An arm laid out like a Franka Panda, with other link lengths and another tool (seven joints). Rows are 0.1 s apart.
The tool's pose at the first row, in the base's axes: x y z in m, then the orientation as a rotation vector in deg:
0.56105 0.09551 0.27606 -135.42 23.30 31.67
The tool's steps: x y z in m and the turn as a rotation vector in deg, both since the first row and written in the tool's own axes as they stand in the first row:
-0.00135 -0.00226 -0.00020 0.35 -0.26 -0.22
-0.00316 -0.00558 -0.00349 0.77 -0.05 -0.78
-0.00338 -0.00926 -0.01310 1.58 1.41 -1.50
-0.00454 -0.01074 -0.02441 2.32 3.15 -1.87
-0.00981 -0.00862 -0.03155 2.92 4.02 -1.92
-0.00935 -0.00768 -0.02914 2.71 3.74 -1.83
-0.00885 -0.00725 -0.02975 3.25 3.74 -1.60
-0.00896 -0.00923 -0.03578 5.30 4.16 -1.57
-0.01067 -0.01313 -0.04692 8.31 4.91 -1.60
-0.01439 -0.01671 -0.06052 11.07 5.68 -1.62
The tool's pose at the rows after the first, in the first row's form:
0.56090 0.09721 0.27807 -135.01 22.98 31.76
0.56166 0.09768 0.28300 -134.73 22.49 31.12
0.56572 0.09395 0.29170 -134.53 22.43 28.84
0.56850 0.08762 0.30084 -134.44 22.89 26.42
0.56506 0.08203 0.30717 -134.15 23.33 25.20
0.56438 0.08289 0.30479 -134.25 23.27 25.63
0.56480 0.08210 0.30473 -133.72 23.65 25.57
0.56723 0.07952 0.31000 -131.87 24.23 24.48
0.57052 0.07514 0.32059 -129.20 25.02 22.71
0.57263 0.06915 0.33368 -126.76 25.77 21.01

